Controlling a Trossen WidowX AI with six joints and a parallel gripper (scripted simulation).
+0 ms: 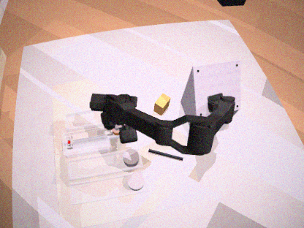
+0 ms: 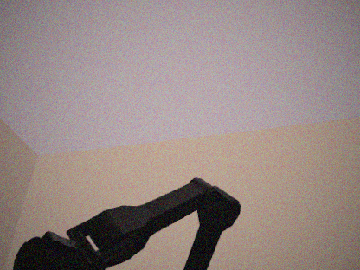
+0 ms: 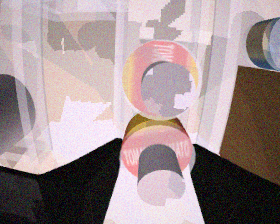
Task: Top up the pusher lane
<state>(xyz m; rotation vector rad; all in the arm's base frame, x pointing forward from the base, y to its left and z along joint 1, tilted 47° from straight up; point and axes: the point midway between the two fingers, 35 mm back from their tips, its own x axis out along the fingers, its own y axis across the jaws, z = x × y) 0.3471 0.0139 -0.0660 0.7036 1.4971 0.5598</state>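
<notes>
The sprung lane is 14 cm ahead of my gripper tip, 2 cm to the left of it and 2 cm below it. From my gripper tip the other things lie so: black rod: 12 cm behind, 15 cm to the left, 3 cm below; red dot: 23 cm ahead, 2 cm to the left, 4 cm above.
</notes>
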